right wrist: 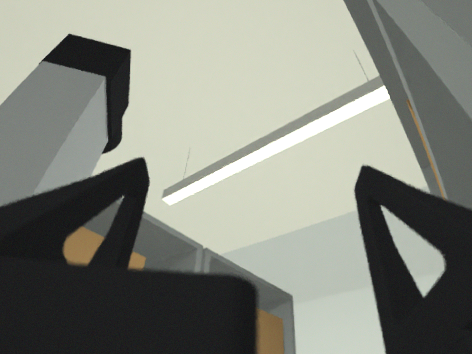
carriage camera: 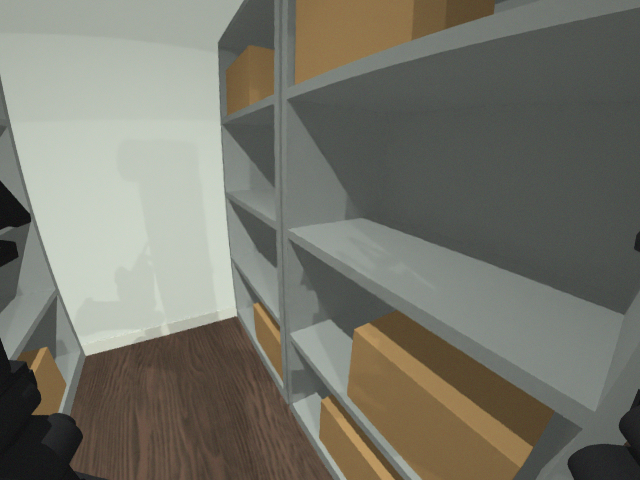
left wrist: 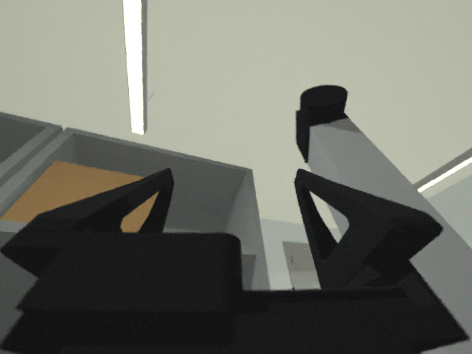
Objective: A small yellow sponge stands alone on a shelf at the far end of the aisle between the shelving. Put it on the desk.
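Frame: origin at the left arm's base, x ahead, y left, z up, level; centimetres.
Seen in the pictures: left gripper, fingertip midpoint: (left wrist: 234, 175); right gripper, fingertip midpoint: (right wrist: 251, 173).
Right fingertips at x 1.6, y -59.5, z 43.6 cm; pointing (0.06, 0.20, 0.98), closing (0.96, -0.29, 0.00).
Note:
A point is followed by its place in that frame.
The yellow sponge does not show in any of the views, and neither does the desk. My left gripper (left wrist: 234, 175) @(x 0.8, y -4.7, z 43.3 cm) is open and empty, its two fingers wide apart and tilted up toward the ceiling. In the carriage camera, parts of the left gripper and arm show at the left edge. My right gripper (right wrist: 251, 173) @(x 1.6, y -59.5, z 43.6 cm) is open and empty, also tilted upward, with the ceiling light behind it. In the carriage camera, dark parts of the right arm (carriage camera: 604, 461) @(x 2.4, y -61.5, z 14.1 cm) show at the lower right edge.
Grey shelving (carriage camera: 282, 206) @(x 79.3, y -15.7, z 21.9 cm) runs along the right, with cardboard boxes (carriage camera: 351, 36) @(x 54.0, y -35.7, z 66.8 cm) (carriage camera: 423, 397) @(x 27.7, y -53.9, z -6.7 cm) on upper and lower shelves. More shelving stands at the left edge, with a box (carriage camera: 50, 382) @(x 58.5, y 101.8, z -63.1 cm) low down. A brown wood floor (carriage camera: 180, 403) @(x 75.0, y 43.1, z -84.6 cm) leads to a white end wall (carriage camera: 103, 206) @(x 117.2, y 97.9, z 12.0 cm).

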